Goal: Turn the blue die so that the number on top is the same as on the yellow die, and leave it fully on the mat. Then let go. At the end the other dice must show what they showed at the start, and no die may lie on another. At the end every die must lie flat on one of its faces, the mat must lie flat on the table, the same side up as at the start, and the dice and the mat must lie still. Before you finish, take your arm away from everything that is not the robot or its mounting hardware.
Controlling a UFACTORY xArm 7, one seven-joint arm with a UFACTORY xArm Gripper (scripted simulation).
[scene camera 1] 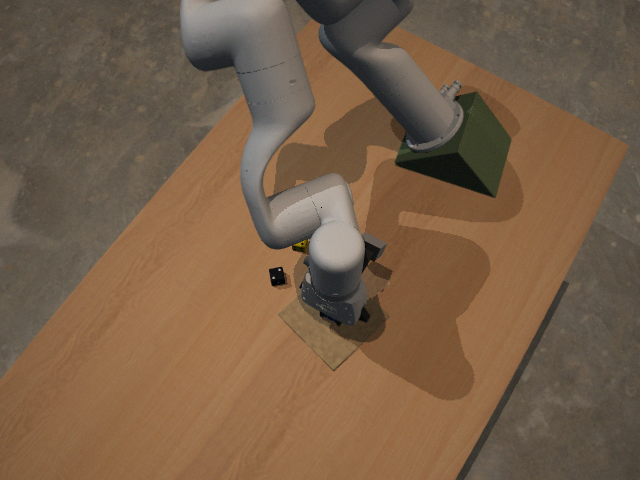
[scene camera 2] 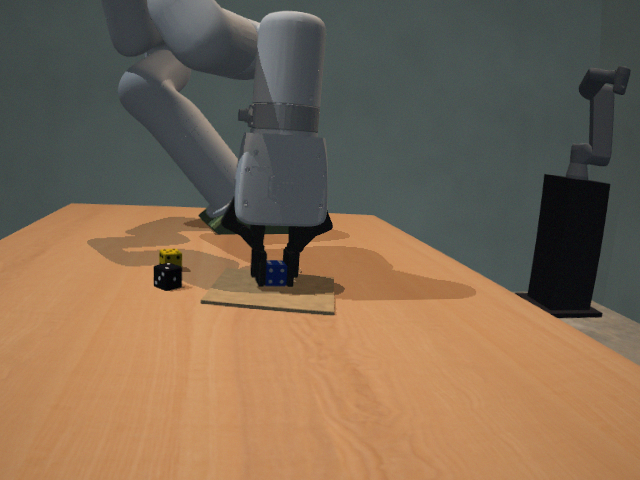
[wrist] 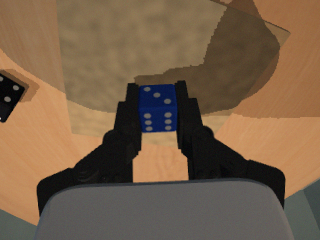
Labels:
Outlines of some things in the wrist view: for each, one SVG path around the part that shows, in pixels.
My gripper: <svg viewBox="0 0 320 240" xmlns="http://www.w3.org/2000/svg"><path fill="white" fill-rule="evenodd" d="M284 212L286 180L284 173L278 168L254 160L246 160L241 154L214 138L211 128L202 123L197 98L189 98L185 80L175 83L178 107L176 134L178 149L181 149L181 154L183 153L187 157L188 180L131 183L133 182L133 159L139 155L142 147L142 132L137 111L139 85L128 83L125 101L118 102L114 128L105 133L102 144L77 162L73 168L69 167L42 179L36 189L40 219L33 240L294 240Z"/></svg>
A blue die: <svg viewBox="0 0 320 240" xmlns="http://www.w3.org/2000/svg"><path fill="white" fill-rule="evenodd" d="M175 85L141 85L139 87L137 111L141 132L175 132L177 130L178 107Z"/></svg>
A tan mat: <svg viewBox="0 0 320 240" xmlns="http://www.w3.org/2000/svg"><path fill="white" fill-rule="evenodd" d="M178 148L176 131L142 133L142 143ZM72 134L103 138L107 131L114 128L118 102L125 101L128 83L136 83L140 87L141 85L175 85L178 81L185 80L189 98L197 98L203 125L211 128L215 135L268 67L291 33L258 17L213 0L56 0L61 63Z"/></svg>

